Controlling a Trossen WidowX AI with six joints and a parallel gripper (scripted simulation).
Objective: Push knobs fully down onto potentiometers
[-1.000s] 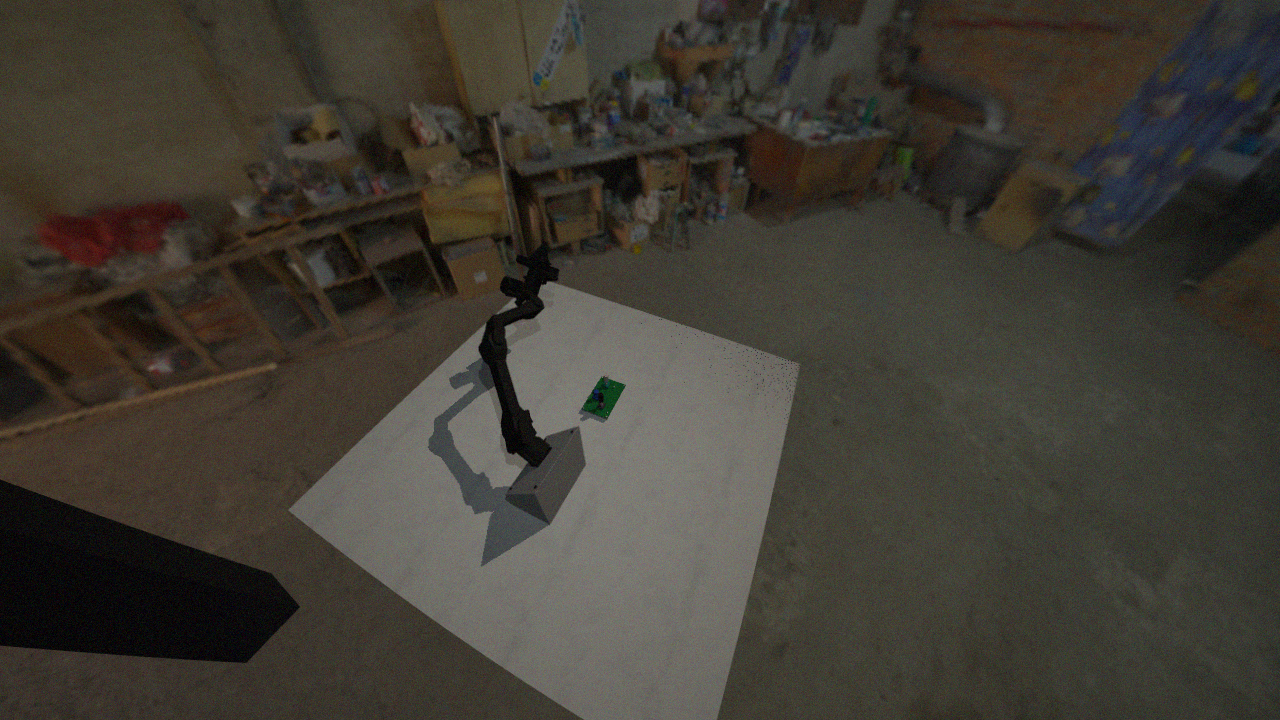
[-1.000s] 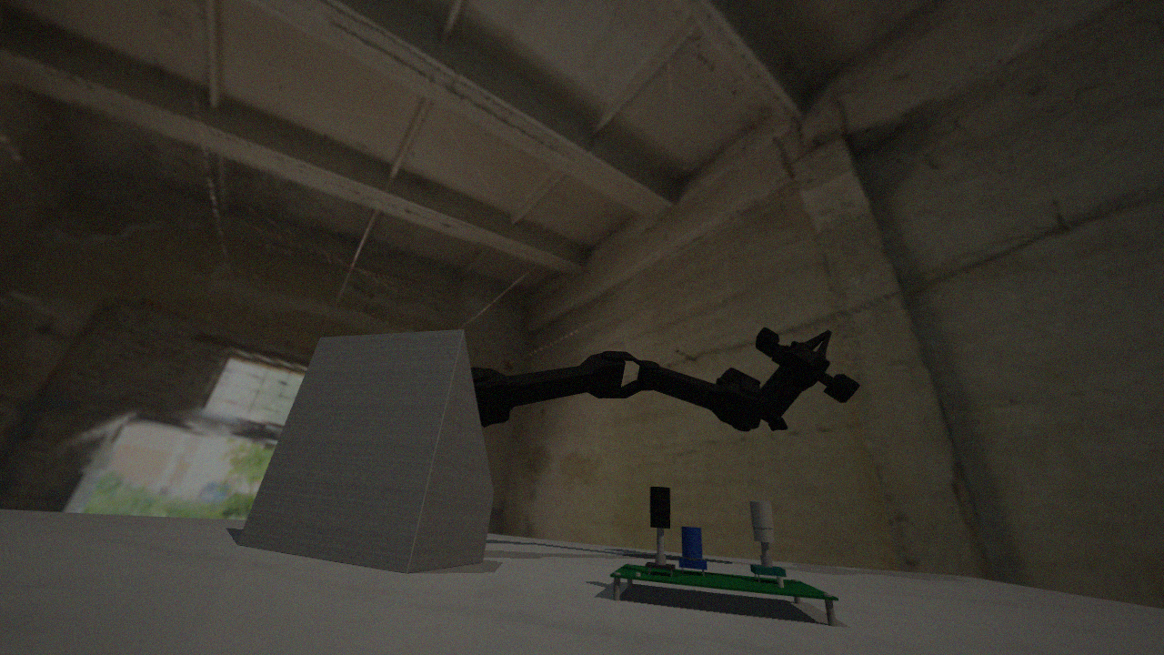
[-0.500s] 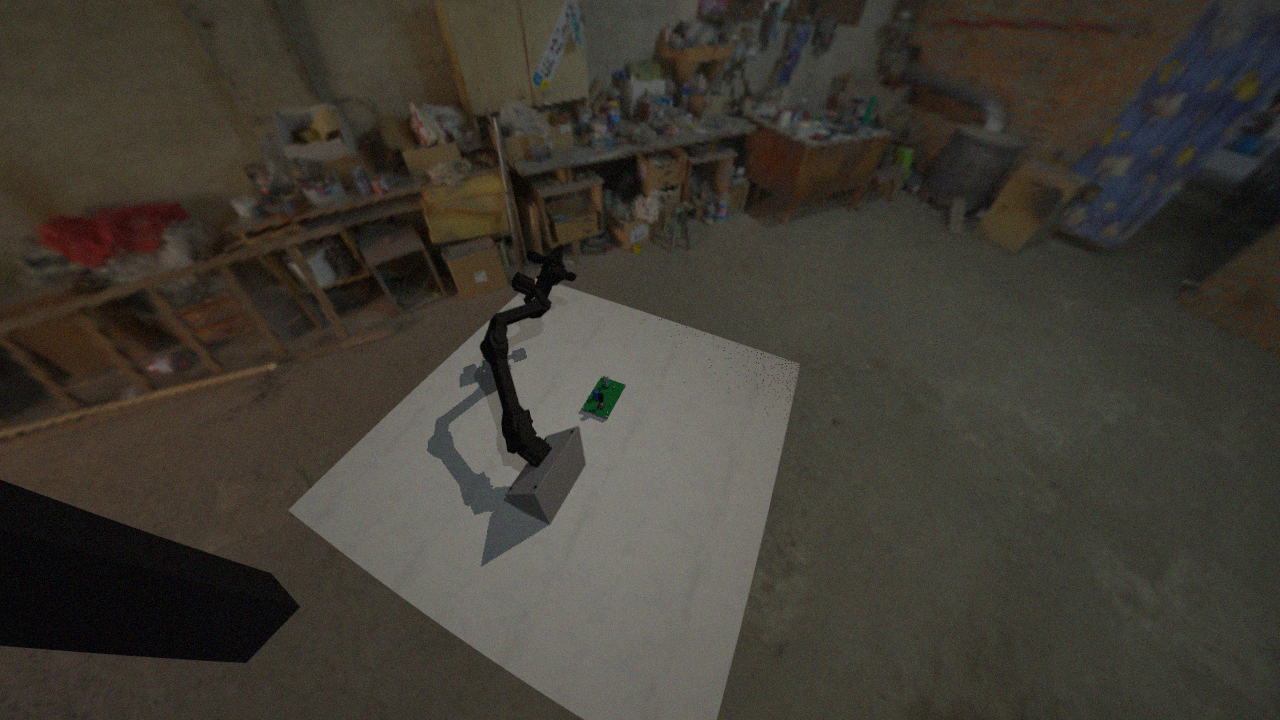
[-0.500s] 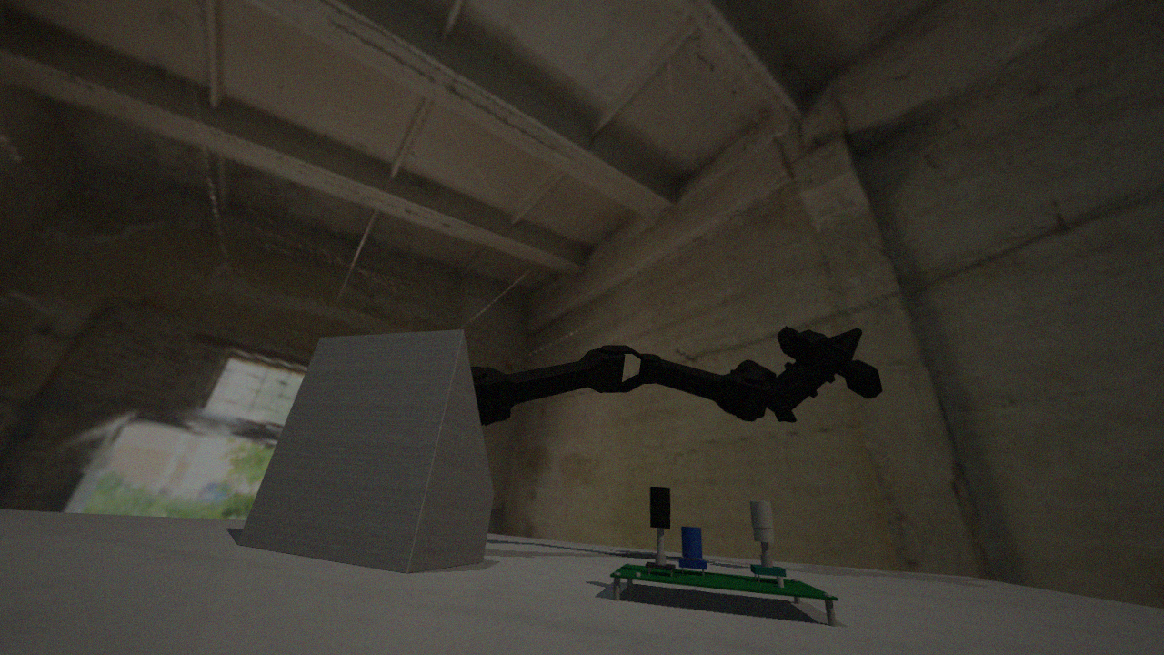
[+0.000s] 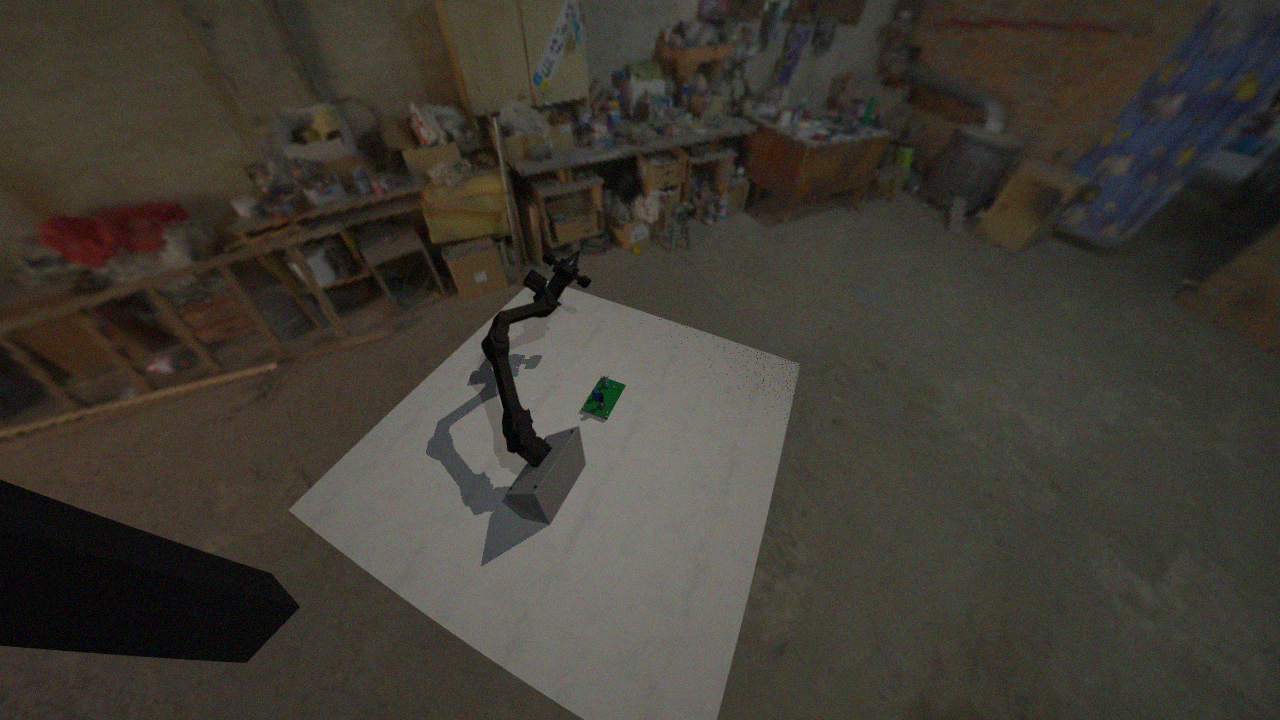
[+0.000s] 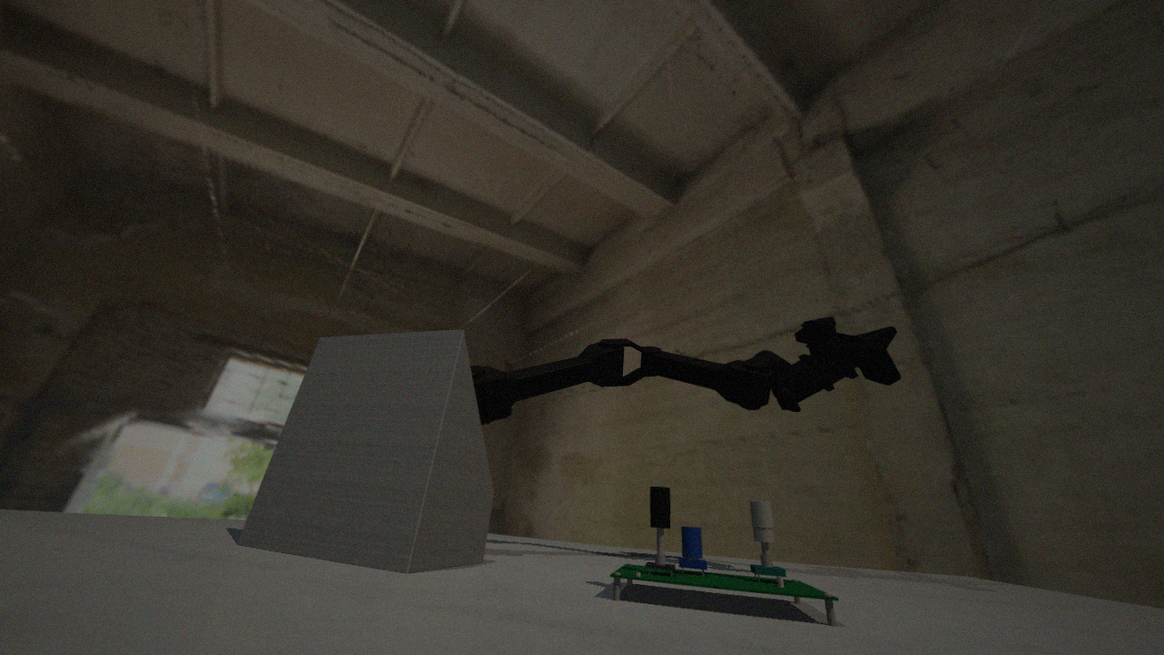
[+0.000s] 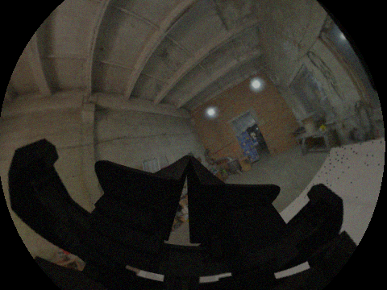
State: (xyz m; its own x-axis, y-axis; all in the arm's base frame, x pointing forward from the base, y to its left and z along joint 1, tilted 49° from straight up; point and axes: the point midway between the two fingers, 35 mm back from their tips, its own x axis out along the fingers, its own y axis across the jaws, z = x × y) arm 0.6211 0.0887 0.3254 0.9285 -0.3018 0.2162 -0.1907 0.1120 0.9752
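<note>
My gripper tip is 330 mm past the black knob, 300 mm to the left of it and 300 mm above it. Also, from my gripper tip: white knob: 300 mm below, 270 mm to the right, 250 mm behind.
</note>
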